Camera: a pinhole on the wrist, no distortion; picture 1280 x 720 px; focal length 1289.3 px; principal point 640.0 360.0 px. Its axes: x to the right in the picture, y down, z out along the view. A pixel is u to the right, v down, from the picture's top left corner.
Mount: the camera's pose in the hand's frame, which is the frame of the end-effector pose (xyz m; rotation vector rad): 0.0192 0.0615 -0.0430 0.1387 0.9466 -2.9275
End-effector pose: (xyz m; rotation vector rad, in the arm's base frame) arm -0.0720 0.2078 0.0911 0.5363 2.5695 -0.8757
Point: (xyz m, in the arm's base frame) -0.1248 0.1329 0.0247
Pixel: 255 489
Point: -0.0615 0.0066 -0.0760
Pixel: 520 52
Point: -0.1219 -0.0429 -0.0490
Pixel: 442 331
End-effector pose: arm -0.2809 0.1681 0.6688 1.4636 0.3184 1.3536
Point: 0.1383 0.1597 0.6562
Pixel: 264 313
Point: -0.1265 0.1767 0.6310
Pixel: 482 593
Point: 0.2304 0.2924 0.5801
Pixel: 122 644
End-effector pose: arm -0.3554 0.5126 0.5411 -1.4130 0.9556 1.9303
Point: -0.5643 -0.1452 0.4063
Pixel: behind the camera
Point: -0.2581 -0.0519 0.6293
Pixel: behind the camera
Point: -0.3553 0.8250 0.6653
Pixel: 975 297
